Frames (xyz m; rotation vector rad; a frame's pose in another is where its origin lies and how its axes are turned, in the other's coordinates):
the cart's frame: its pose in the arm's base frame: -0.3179 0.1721 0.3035 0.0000 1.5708 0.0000
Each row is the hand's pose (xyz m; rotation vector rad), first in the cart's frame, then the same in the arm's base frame.
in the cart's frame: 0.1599 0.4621 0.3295 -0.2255 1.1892 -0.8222
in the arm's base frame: 0.0116 0.6342 0.1436 -0.9760 2.6261 -0.5559
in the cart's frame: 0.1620 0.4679 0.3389 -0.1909 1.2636 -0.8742
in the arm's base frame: 0.0210 0.6400 0.1415 -1.0040 2.6838 -0.6441
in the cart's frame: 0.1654 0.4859 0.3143 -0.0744 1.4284 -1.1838
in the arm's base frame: -0.0036 0.6580 0.1381 1.1962 -2.6791 1.0548
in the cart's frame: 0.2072 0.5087 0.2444 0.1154 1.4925 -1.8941
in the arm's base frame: -0.0735 0.6808 0.0963 1.3934 -1.8890 1.5742
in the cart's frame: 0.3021 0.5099 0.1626 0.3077 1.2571 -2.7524
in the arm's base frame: -0.1553 0.6820 0.0014 1.5403 -0.8881 1.9281
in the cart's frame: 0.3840 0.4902 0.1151 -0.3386 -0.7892 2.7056
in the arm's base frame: -0.2028 0.6623 -0.0805 1.5464 -0.2325 1.9888
